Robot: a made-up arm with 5 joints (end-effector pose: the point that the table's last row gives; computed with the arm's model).
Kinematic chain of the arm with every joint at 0, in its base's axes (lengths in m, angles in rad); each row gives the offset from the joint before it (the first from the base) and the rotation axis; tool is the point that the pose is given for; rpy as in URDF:
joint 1: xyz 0.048 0 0.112 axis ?
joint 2: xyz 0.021 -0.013 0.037 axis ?
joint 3: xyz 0.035 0 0.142 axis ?
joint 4: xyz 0.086 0 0.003 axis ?
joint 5: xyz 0.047 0.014 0 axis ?
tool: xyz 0 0 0 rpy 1.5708 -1.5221 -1.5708
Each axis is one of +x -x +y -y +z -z.
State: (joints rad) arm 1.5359 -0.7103 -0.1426 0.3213 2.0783
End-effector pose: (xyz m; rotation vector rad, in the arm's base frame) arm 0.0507 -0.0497 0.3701 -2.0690 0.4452 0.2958
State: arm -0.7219 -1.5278 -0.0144 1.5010 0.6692
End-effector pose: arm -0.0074 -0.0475 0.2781 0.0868 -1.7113 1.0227
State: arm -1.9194 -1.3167 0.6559 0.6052 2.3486
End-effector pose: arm 0.0452 0.0047 0.2763 0.3554 1.8455 -1.5258
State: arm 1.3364 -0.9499 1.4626 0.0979 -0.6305
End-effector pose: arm 0.0584 -0.0394 0.1936 -0.3647 -1.0697 -1.8353
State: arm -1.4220 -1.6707 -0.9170 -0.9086 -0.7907
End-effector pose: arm 0.0110 -0.2397 0.1960 -1.1143 0.5247 0.5082
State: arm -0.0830 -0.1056 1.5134 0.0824 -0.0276
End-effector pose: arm 0.1092 0.0061 0.1627 0.0064 -0.0803 0.0067
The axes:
joint 1: -z
joint 2: +y
joint 3: +y
joint 4: +y
joint 5: -x

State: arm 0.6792 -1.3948 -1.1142 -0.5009 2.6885
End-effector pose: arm -0.1306 0.1455 0.2629 1.9248 -0.1712 1.4066
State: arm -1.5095 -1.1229 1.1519 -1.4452 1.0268
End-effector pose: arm 0.0471 0.0015 0.2890 0.8097 -2.9755 0.2262
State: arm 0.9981 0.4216 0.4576 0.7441 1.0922
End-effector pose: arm 0.1387 -0.1388 0.1530 0.0448 0.0274 0.0454
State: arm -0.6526 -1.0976 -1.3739 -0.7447 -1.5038
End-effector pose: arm -0.1159 -0.1240 0.2924 -1.3735 0.6947 -0.7213
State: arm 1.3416 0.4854 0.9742 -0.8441 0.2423
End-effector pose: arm 0.0874 -0.1645 0.1460 -0.6987 -0.7240 -1.0555
